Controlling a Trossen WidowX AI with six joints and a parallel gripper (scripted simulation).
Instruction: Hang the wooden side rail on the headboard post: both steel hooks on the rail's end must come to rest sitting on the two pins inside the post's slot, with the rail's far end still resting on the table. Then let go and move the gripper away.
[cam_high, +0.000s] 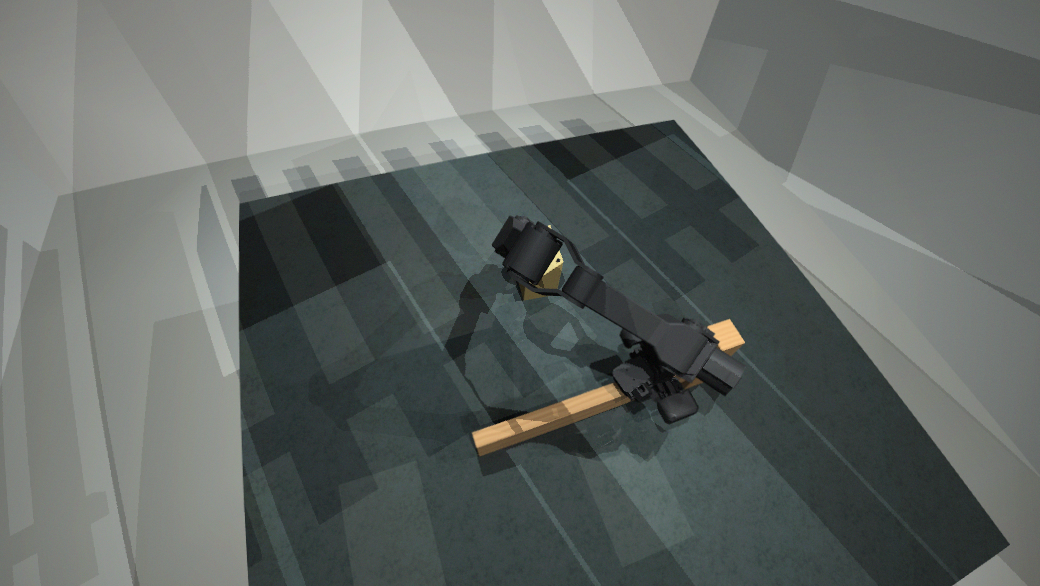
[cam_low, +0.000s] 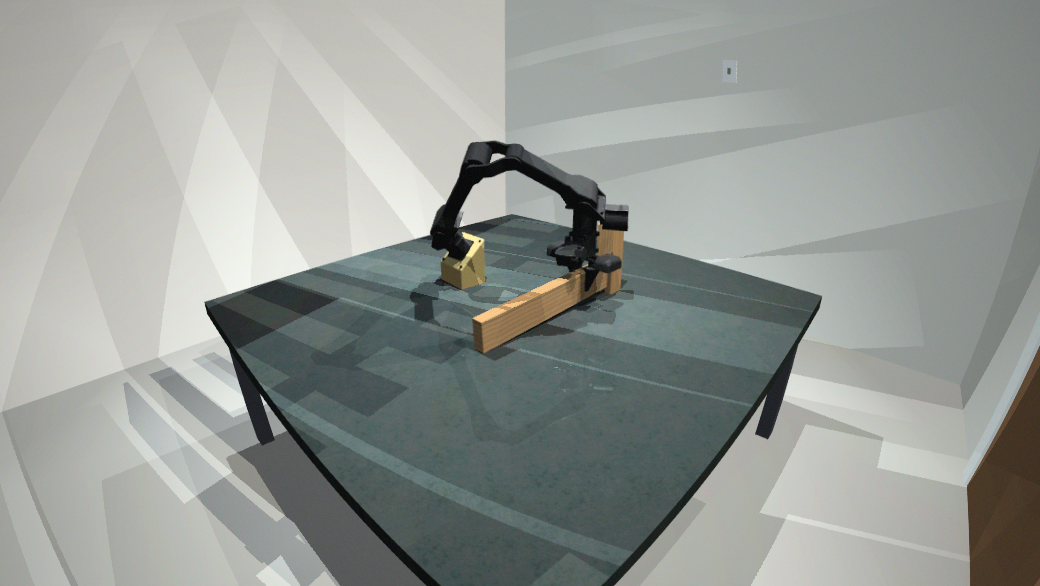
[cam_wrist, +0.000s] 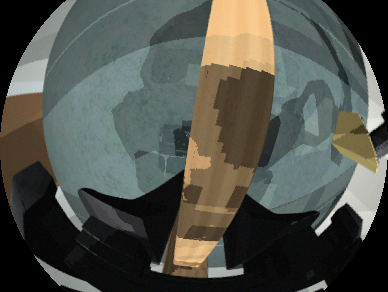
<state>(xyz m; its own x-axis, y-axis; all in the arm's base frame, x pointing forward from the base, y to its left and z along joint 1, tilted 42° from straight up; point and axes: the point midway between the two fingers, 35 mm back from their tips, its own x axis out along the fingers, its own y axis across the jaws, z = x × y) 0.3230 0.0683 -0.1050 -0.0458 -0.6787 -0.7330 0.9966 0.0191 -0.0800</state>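
The headboard post is 120 mm to the left of my gripper tip, 40 mm above it and 10 mm behind it.
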